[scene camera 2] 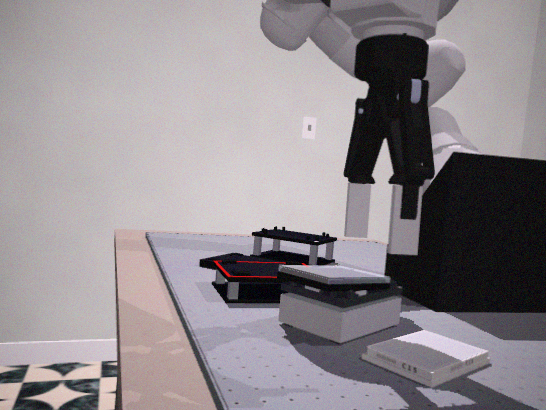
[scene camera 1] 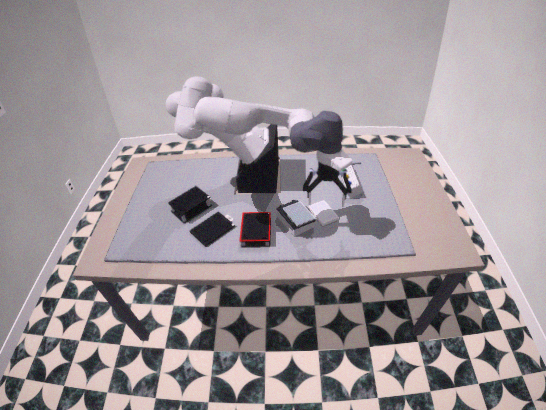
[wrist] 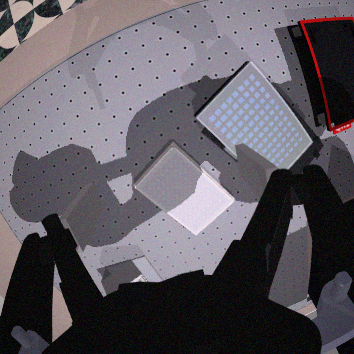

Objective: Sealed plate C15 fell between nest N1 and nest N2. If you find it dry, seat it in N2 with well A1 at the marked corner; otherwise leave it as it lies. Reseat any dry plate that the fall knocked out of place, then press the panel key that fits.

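Note:
Plate C15 (scene camera 1: 325, 213) (scene camera 2: 425, 357) (wrist: 172, 185) is white and lies flat on the mat; its label faces scene camera 2, and no wells or liquid can be made out in it. A plate with rows of pale blue wells (scene camera 1: 301, 214) (scene camera 2: 332, 274) (wrist: 255, 115) rests on top of a nest with a white base (scene camera 2: 340, 316). It looks shifted and slightly tilted on the dark upper part. The nest's number cannot be read. My gripper (scene camera 1: 326, 202) (scene camera 2: 381, 244) (wrist: 165, 177) is open and empty, raised above the plates. The key panel (scene camera 1: 355, 181) is partly hidden behind it.
A red-rimmed black stand (scene camera 1: 255, 228) (scene camera 2: 250, 270) (wrist: 335, 75) stands beside the blue-welled plate. A flat black piece (scene camera 1: 212, 230) and a raised black stand (scene camera 1: 192, 201) (scene camera 2: 294, 236) are farther left. A large black block (scene camera 1: 257, 175) (scene camera 2: 490, 235) stands at the arm's base.

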